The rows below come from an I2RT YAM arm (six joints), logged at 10 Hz.
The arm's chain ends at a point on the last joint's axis. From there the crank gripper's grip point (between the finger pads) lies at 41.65 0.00 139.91 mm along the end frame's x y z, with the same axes.
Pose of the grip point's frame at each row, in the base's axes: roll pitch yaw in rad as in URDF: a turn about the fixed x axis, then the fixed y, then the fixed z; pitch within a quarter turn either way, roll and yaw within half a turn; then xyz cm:
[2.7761, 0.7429, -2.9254, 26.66, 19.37, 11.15]
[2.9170, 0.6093, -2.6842, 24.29, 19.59, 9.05]
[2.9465, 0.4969, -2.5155, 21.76, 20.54, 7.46]
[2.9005, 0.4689, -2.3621, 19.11, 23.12, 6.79]
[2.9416, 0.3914, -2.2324, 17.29, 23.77, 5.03]
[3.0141, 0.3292, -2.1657, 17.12, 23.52, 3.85]
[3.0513, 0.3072, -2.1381, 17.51, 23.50, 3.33]
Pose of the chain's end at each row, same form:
[2.7761, 0.7429, -2.9254, 22.10, 13.25, 23.59]
[2.9170, 0.6093, -2.6842, 21.73, 14.86, 22.62]
[2.9465, 0.4969, -2.5155, 21.01, 16.65, 21.51]
[2.9005, 0.4689, -2.3621, 19.73, 19.04, 20.79]
[2.9416, 0.3914, -2.2324, 18.63, 20.97, 19.29]
[3.0141, 0.3292, -2.1657, 18.29, 22.07, 18.33]
[3.0513, 0.3072, -2.1381, 18.44, 22.62, 17.87]

